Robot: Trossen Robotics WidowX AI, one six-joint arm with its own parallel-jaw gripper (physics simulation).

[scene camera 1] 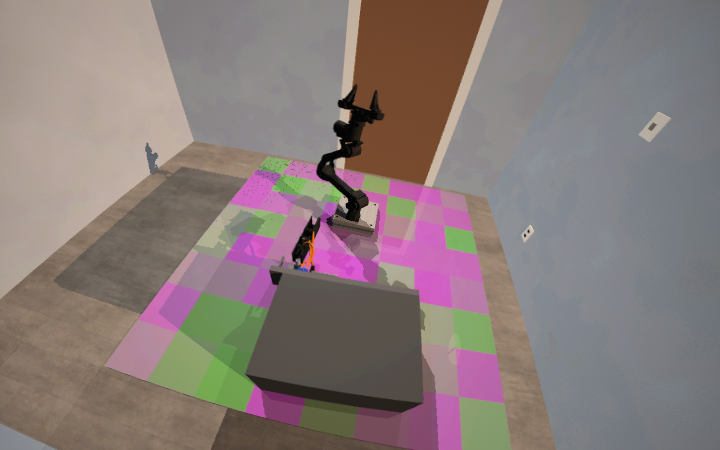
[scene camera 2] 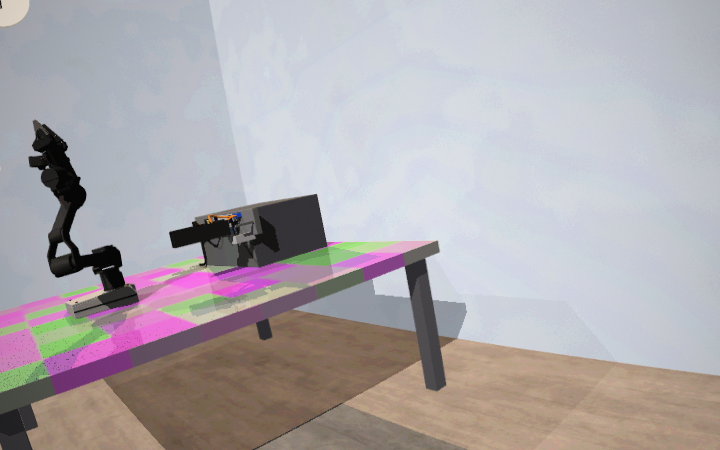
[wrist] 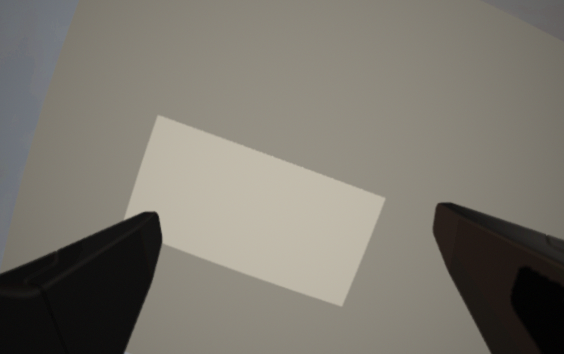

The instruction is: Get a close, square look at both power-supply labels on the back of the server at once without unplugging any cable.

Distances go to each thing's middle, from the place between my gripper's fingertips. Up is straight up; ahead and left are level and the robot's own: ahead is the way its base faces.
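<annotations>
Black bracket (scene camera 2: 196, 233): well ahead of my hand, a good way to the right of it, far below it.
</annotations>
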